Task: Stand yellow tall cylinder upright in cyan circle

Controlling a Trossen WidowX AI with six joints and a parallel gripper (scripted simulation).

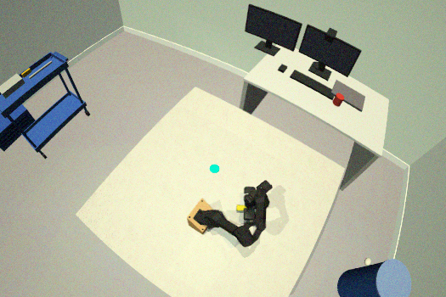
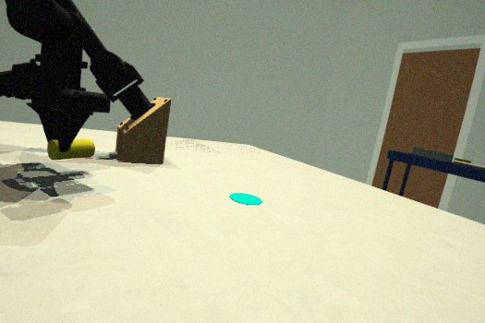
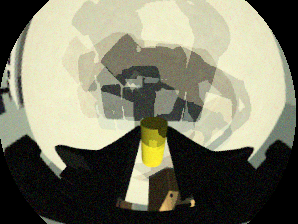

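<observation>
Now: the cyan circle 30 cm to the left of my gripper tip, 14 cm ahead of it and 4 cm below it. From my gripper tip the other things lie so: yellow cylinder (2 cm to the left, 1 cm behind).
</observation>
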